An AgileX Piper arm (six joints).
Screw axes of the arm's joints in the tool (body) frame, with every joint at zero. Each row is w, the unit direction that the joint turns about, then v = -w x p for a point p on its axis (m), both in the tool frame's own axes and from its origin. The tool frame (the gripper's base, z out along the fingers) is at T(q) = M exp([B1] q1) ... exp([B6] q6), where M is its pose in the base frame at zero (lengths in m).
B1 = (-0.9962, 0, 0.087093, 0.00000, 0.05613, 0.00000)
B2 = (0, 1, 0, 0.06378, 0.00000, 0.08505)
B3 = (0, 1, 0, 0.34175, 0.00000, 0.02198)
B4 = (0, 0, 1, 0.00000, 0.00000, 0.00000)
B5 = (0, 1, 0, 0.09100, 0.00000, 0.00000)
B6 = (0, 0, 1, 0.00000, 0.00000, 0.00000)
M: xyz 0.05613 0.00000 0.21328 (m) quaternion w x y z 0.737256 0 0.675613 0
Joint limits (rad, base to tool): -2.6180..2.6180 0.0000..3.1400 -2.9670..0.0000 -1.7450..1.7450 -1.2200..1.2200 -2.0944..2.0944
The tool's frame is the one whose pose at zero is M.
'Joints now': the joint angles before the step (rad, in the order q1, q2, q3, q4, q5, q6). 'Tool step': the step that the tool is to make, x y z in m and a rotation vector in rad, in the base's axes. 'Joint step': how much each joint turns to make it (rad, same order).
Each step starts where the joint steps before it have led.
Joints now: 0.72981, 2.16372, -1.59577, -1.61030, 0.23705, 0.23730
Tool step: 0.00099, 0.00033, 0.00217, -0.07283, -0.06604, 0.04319
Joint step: 0.00001, 0.00001, 0.00001, -0.10716, 0.00720, 0.00002
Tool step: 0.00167, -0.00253, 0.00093, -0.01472, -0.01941, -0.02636
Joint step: -0.00001, -0.00002, 0.00002, -0.00696, 0.03473, -0.00213
